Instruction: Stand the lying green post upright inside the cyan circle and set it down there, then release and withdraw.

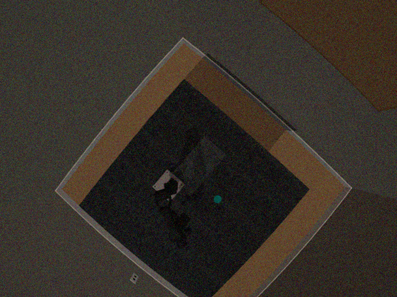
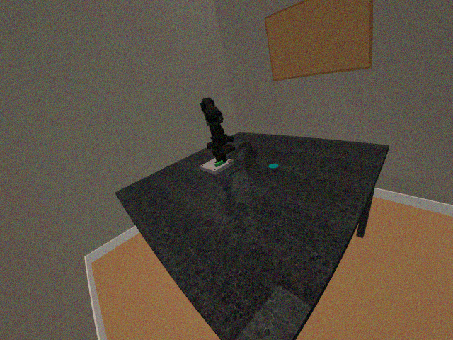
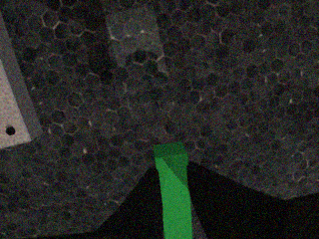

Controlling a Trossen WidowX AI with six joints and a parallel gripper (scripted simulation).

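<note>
Right now my gripper tip is 250 mm to the right of the cyan circle, 140 mm short of it and 120 mm above it. From my gripper tip the other things lie so: green post (20 mm to the right).
</note>
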